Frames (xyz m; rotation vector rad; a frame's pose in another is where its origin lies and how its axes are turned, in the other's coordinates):
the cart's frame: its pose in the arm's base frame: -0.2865 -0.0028 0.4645 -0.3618 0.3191 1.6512
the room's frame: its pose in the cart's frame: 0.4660 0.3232 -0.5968 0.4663 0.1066 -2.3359
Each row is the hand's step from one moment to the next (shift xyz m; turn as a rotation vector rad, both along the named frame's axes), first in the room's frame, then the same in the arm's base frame.
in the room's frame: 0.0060 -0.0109 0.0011 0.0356 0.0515 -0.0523
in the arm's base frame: -0.0024 -0.0118 0.0033 0.0495 0.0063 -0.0645
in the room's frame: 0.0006 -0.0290 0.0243 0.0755 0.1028 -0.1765
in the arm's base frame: -0.0137 -0.0182 0.0303 0.0882 -0.0003 -0.1991
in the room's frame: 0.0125 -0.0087 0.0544 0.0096 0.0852 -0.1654
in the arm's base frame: 0.0141 -0.0074 0.0542 0.0304 0.0329 -0.1808
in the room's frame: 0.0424 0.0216 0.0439 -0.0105 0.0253 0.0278
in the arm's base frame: 0.0537 -0.0070 0.0355 0.0140 0.0292 0.0217
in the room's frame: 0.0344 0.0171 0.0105 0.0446 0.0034 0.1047
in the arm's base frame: 0.0384 -0.0094 0.0045 0.0552 -0.0134 0.0986
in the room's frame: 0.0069 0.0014 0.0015 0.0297 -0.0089 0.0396
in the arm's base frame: 0.0063 -0.0034 0.0008 0.0237 -0.0211 0.0390
